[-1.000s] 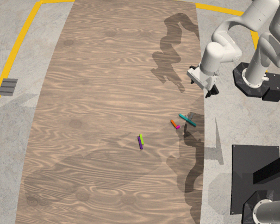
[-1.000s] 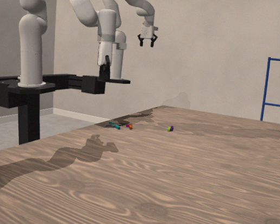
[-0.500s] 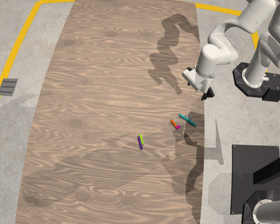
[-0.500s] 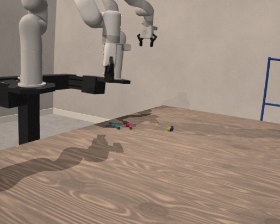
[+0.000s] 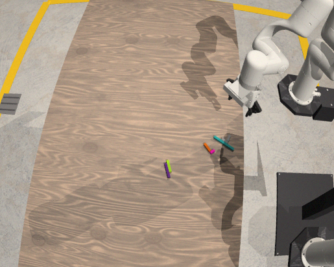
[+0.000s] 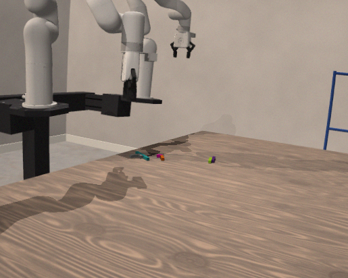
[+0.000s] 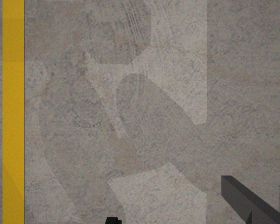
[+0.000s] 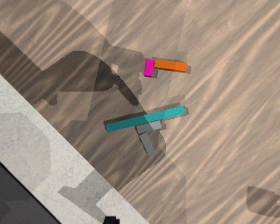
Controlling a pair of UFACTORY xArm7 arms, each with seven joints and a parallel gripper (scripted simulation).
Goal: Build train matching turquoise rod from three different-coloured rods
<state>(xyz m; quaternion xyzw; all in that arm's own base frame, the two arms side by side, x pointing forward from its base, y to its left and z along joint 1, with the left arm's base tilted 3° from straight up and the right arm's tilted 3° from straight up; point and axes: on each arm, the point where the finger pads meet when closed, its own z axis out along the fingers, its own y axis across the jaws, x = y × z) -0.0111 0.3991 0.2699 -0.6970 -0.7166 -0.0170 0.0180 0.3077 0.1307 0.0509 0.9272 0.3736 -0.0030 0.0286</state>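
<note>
The magenta rod lies 8 cm ahead of my right hand, 10 cm to the left of it and 21 cm below it. The rest, counted from my right hand: turquoise rod (3 cm ahead, 6 cm to the left, 21 cm below); grey rod (2 cm ahead, 5 cm to the left, 21 cm below); orange rod (10 cm ahead, 8 cm to the left, 21 cm below).
</note>
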